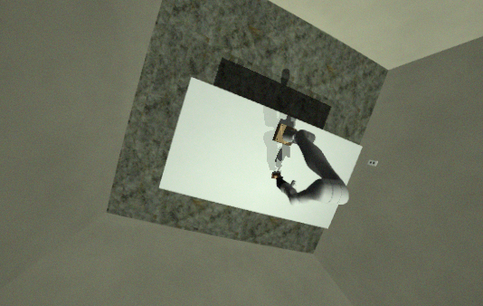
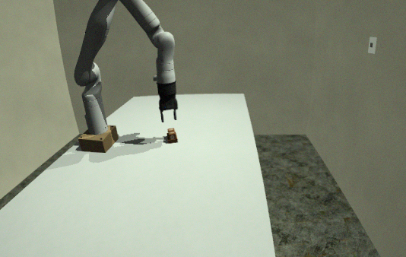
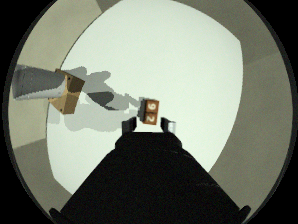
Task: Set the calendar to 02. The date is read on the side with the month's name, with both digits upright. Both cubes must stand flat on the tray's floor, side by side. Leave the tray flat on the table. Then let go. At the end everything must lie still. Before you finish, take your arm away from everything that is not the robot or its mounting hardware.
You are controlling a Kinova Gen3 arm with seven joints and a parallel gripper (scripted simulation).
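Now: hand 9 cm above the brown calendar cube. From my hand the other things lie so: brown tray (11 cm below, 2 cm to the left).
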